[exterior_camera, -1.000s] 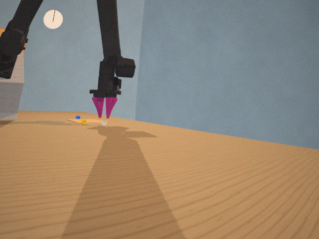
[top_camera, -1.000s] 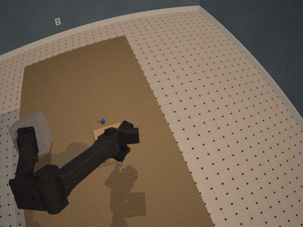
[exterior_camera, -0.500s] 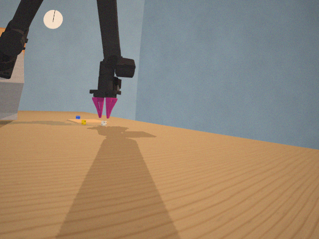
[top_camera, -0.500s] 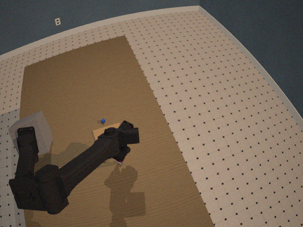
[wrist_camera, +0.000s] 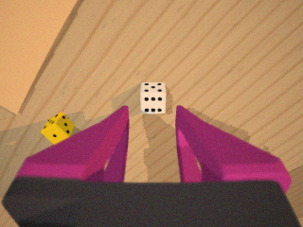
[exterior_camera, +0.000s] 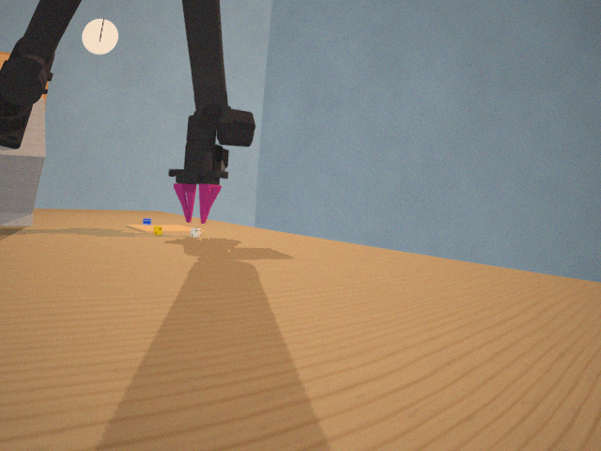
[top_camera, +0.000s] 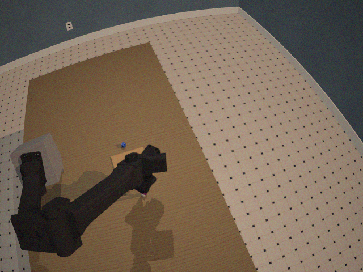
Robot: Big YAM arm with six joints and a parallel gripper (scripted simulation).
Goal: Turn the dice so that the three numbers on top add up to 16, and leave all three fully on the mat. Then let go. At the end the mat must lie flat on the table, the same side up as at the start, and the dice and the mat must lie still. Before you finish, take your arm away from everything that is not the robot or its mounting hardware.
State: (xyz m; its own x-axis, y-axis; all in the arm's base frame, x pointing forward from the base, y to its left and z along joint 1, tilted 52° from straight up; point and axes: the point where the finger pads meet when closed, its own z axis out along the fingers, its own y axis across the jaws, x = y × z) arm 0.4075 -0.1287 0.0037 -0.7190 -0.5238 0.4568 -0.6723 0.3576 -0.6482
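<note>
Right now the white die is 30 mm below my hand. Also, from my hand: mat 140 mm to the left, 30 mm below, 20 mm behind; blue die 240 mm to the left, 30 mm below, 30 mm behind; yellow die 70 mm behind, 30 mm to the left, 30 mm below.
</note>
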